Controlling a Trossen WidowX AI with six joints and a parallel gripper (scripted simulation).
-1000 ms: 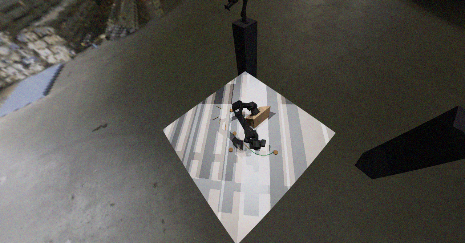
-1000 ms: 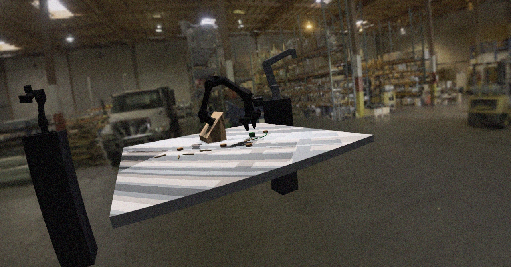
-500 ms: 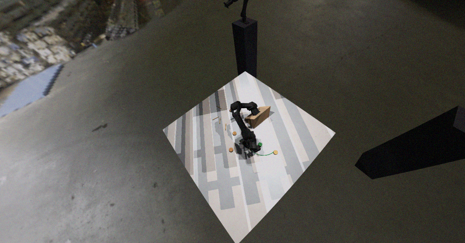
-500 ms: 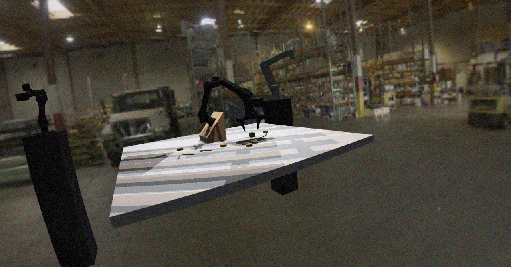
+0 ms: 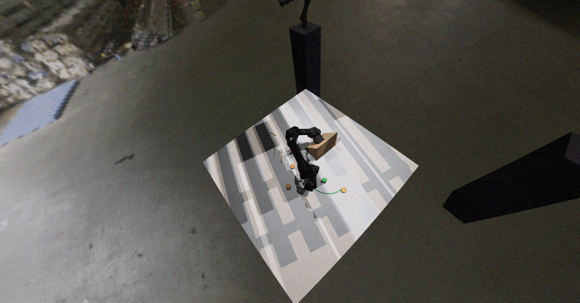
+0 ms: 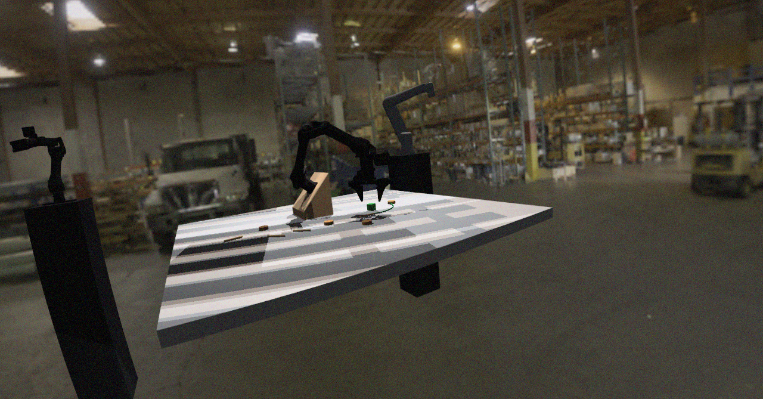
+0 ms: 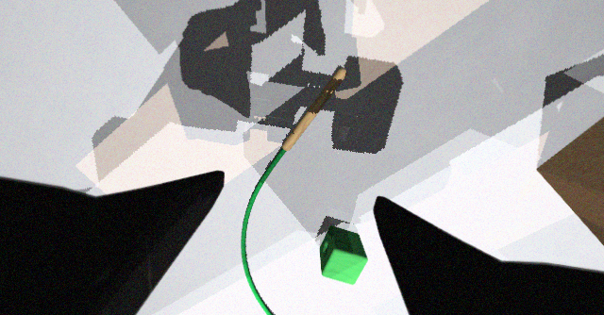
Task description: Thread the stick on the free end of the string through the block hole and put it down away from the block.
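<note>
Now: gripper tip 20 mm short of the thin wooden stick, 20 mm to the left of it and 50 mm above it. From my gripper tip the other things lie so: round wooden button: 140 mm behind, 190 mm to the left, 50 mm below; green cube: 80 mm behind, 50 mm to the left, 40 mm below.
</note>
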